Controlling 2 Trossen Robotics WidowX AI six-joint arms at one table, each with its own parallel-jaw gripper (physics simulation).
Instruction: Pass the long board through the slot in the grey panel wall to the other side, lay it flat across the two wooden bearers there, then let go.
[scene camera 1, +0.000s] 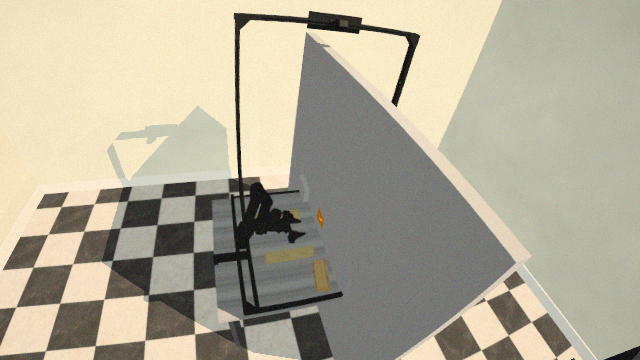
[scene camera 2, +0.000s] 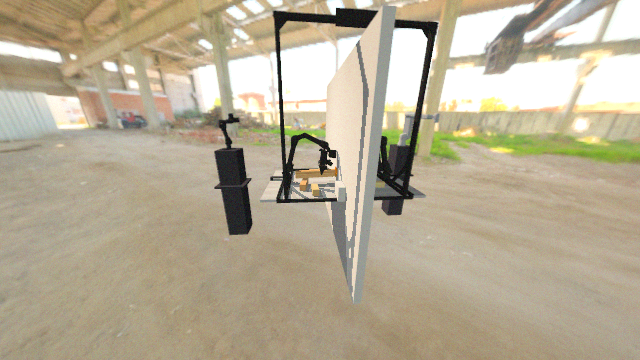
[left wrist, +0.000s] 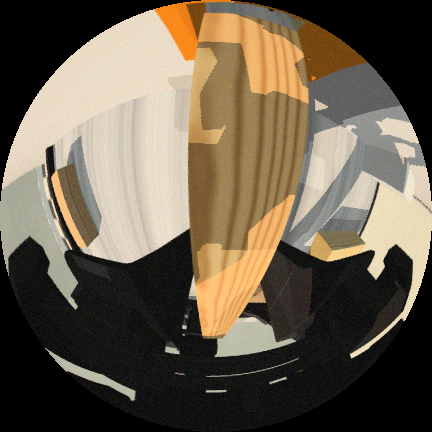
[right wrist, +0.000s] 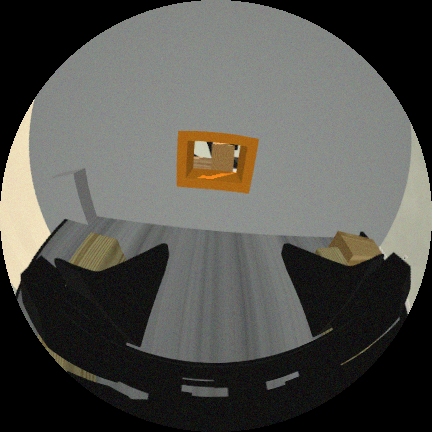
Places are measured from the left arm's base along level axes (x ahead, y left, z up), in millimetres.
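Pixels of known places: left gripper, between the fingertips: (scene camera 2: 321, 174) (left wrist: 224, 232); right gripper, between the fingertips: (scene camera 1: 303, 227) (right wrist: 227, 250); right arm's base, origin of its link: (scene camera 1: 242, 244) (scene camera 2: 386, 178).
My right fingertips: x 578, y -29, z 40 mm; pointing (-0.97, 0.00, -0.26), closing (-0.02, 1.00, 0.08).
Observation:
Behind a point stands the place of what it marks.
The long board (scene camera 2: 309, 174) {x 201, y -50, z 63 mm} (left wrist: 245, 165) is gripped by my left gripper (scene camera 2: 323, 171) {x 304, y -32, z 59 mm} (left wrist: 224, 232) {x 304, y -32, z 59 mm}, which is shut on it from above. The board lies level, pointing at the orange-framed slot (scene camera 1: 320, 218) {x 474, y -61, z 60 mm} (left wrist: 175, 30) (right wrist: 218, 136) {x 485, y -43, z 113 mm} in the grey panel wall (scene camera 1: 390, 175) {x 482, y 348, z 730 mm} (scene camera 2: 345, 110) {x 432, y -277, z 567 mm} (right wrist: 215, 65) {x 483, y -56, z 211 mm}. Its end face (right wrist: 223, 157) {x 424, y -31, z 79 mm} shows through the opening; how far it enters is unclear. On the far side, my right gripper (scene camera 1: 301, 228) {x 578, y -29, z 39 mm} (right wrist: 227, 250) {x 578, y -29, z 39 mm} is open and empty, low over the table, facing the slot. Two pale wooden bearers, one (scene camera 1: 289, 255) {x 689, y 124, z 24 mm} (right wrist: 332, 256) {x 575, y 102, z 25 mm} and another (scene camera 1: 296, 214) {x 590, y -140, z 24 mm} (right wrist: 97, 252) {x 592, y -146, z 25 mm}, lie on either side of it.
A tan block (scene camera 1: 321, 276) {x 561, y 269, z 19 mm} (right wrist: 357, 247) {x 559, y 207, z 19 mm} lies beside one bearer near the panel. On the left arm's side, two blocks, one (scene camera 2: 304, 185) {x 156, y -210, z 24 mm} and another (scene camera 2: 315, 190) {x 235, y -320, z 24 mm}, lie under the board's level. A pale bracket (scene camera 1: 305, 188) {x 505, y -288, z 81 mm} (scene camera 2: 341, 191) {x 404, y -415, z 52 mm} (right wrist: 85, 195) {x 495, y -270, z 32 mm} stands at the panel. A black frame (scene camera 1: 238, 100) {x 883, y -342, z 638 mm} (scene camera 2: 280, 100) {x 27, y -379, z 609 mm} surrounds the tables.

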